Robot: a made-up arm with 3 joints.
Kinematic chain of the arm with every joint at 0, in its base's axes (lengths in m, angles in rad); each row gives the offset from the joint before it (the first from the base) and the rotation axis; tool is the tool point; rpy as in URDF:
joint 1: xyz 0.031 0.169 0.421 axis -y
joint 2: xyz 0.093 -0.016 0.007 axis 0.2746 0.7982 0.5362
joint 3: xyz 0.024 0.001 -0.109 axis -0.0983 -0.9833 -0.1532
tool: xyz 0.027 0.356 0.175 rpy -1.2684 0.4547 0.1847
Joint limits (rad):
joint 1: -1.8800..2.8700
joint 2: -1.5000..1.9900
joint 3: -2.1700..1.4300
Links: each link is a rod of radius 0.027 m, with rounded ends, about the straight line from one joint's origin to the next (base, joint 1, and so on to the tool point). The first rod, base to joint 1, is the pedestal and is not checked.
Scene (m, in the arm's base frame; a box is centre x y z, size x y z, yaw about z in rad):
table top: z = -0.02
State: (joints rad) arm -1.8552 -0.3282 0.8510
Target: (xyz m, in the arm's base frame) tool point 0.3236 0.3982 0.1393
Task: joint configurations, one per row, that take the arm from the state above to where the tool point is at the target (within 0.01 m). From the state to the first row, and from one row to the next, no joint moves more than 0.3 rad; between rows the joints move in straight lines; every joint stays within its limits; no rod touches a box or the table.
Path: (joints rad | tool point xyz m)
1: -1.7470 -0.3976 0.5737 | 0.0210 0.5175 0.2680
2: -1.6388 -0.4669 0.2964 | 0.0577 0.5067 0.2347
3: -1.5306 -0.5363 0.0190 | 0.0982 0.4934 0.2047
4: -1.4223 -0.6056 -0.2583 | 0.1418 0.4776 0.1793
5: -1.3141 -0.6750 -0.5356 | 0.1873 0.4597 0.1595
6: -1.2059 -0.7443 -0.8129 | 0.2336 0.4401 0.1460
7: -1.0977 -0.8137 -1.0902 | 0.2794 0.4193 0.1392
8: -0.9895 -0.8831 -1.3675 | 0.3236 0.3982 0.1393

